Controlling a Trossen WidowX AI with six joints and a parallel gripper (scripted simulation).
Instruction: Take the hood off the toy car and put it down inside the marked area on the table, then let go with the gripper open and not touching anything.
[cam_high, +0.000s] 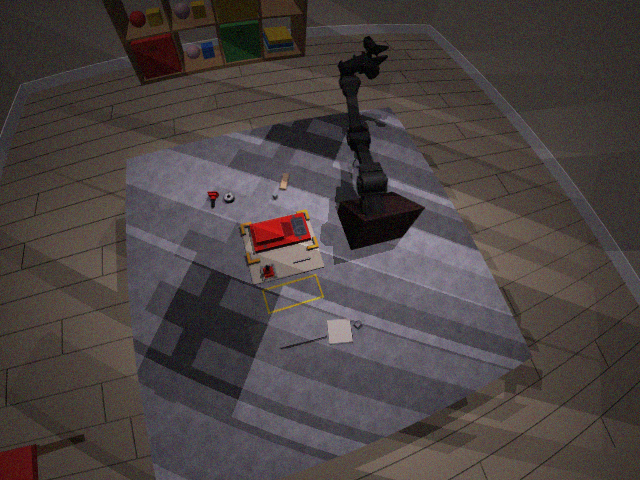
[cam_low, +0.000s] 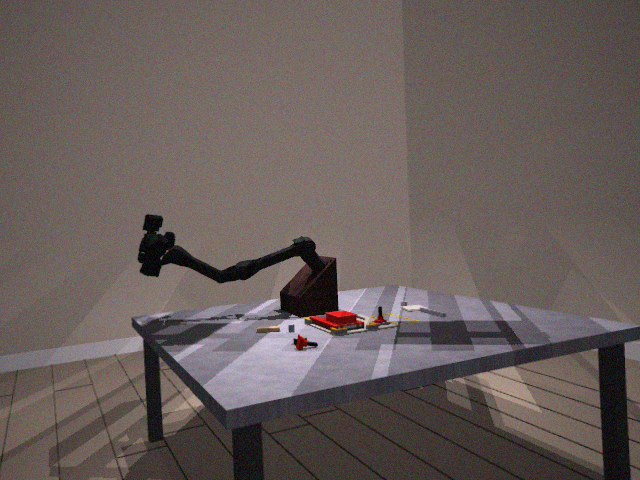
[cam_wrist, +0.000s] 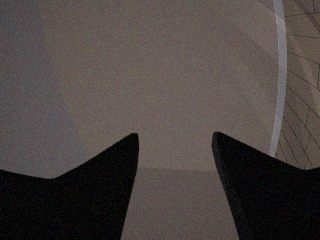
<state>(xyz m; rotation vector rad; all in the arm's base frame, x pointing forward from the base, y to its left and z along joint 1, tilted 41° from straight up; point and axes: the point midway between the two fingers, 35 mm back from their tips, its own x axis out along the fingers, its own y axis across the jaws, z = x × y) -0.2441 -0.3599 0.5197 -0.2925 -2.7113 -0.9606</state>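
Right now the red hood is 60 cm ahead of my gripper tip, 54 cm to the left of it and 30 cm below it. The rest, counted from my gripper tip: white square tile 92 cm to the left, 45 cm ahead, 34 cm below; then thin rod 92 cm to the left, 58 cm ahead, 34 cm below; then wooden piece 50 cm ahead, 34 cm below, 32 cm to the left.
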